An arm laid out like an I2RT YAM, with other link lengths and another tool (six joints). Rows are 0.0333 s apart.
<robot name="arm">
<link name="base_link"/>
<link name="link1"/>
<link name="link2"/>
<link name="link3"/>
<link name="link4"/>
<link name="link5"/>
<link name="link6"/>
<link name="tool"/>
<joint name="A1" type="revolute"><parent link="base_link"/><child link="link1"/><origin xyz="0.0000 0.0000 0.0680"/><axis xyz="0 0 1"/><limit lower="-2.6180" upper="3.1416"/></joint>
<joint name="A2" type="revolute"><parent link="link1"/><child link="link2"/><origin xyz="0.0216 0.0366 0.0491"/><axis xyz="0 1 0"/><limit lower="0.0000" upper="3.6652"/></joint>
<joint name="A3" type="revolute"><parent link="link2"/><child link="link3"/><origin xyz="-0.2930 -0.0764 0.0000"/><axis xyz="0 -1 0"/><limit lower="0.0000" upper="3.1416"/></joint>
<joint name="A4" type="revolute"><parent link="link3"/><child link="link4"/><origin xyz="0.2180 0.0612 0.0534"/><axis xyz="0 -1 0"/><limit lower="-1.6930" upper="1.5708"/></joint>
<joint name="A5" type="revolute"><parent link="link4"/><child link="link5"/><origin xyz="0.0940 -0.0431 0.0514"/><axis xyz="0 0 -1"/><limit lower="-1.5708" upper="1.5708"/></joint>
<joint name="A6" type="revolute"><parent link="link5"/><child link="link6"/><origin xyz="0.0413 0.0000 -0.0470"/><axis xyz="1 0 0"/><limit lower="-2.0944" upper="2.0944"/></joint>
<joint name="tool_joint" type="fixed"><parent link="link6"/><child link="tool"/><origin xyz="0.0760 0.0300 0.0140" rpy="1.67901 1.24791 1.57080"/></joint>
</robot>
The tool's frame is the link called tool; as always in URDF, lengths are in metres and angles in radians.
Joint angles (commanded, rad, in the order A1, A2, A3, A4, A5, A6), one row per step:
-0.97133 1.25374 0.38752 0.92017 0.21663 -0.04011
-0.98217 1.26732 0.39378 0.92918 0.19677 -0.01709
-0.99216 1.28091 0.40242 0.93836 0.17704 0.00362
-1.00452 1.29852 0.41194 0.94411 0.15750 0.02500
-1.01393 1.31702 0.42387 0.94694 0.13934 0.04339
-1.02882 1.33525 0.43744 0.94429 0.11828 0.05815
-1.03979 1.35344 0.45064 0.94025 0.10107 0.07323
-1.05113 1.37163 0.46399 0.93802 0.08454 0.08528
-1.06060 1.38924 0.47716 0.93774 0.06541 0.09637
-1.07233 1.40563 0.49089 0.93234 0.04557 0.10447
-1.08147 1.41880 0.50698 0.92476 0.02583 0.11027
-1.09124 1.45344 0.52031 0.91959 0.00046 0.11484
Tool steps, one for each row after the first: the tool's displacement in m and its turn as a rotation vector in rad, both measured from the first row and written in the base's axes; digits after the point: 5 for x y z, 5 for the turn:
0.00014 -0.00278 0.00094 0.00667 -0.02133 0.01022
0.00060 -0.00564 0.00272 0.01051 -0.04177 0.02113
0.00077 -0.00972 0.00282 0.02025 -0.05921 0.02940
0.00188 -0.01384 0.00279 0.03033 -0.07324 0.03898
0.00175 -0.01897 0.00211 0.04211 -0.08210 0.04556
0.00230 -0.02375 0.00093 0.05582 -0.09075 0.05203
0.00260 -0.02863 0.00001 0.06677 -0.09778 0.05732
0.00355 -0.03287 -0.00050 0.07561 -0.10494 0.06710
0.00379 -0.03744 -0.00162 0.08630 -0.10801 0.07495
0.00468 -0.04136 -0.00133 0.09330 -0.11053 0.08539
0.00732 -0.04787 -0.00916 0.11998 -0.10267 0.09917

